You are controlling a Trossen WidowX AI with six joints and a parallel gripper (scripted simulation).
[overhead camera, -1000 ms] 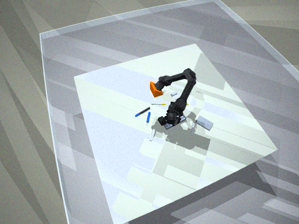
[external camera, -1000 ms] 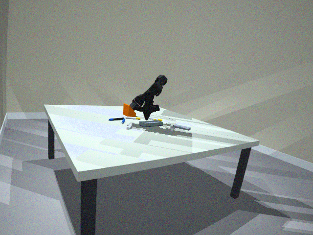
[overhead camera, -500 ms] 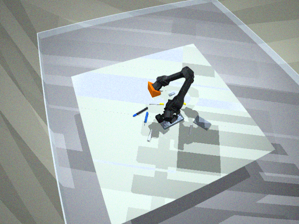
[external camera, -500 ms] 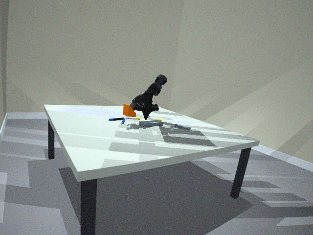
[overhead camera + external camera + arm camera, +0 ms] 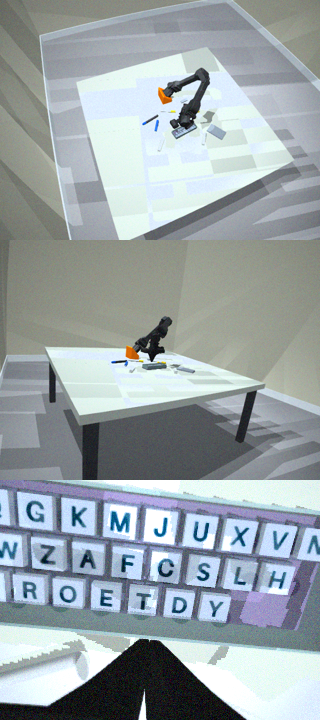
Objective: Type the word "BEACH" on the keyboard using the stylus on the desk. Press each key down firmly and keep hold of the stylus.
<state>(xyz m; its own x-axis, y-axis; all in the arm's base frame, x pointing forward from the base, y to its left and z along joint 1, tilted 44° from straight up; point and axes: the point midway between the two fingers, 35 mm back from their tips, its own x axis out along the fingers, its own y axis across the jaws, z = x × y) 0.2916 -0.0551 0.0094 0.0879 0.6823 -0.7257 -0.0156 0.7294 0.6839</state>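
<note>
Now: gripper tip 170 mm to the left of the blue stylus, 70 mm past it and 30 mm above it. The rest, counted from my gripper tip: grey flat pad: 220 mm to the left, 150 mm ahead, 30 mm below.
</note>
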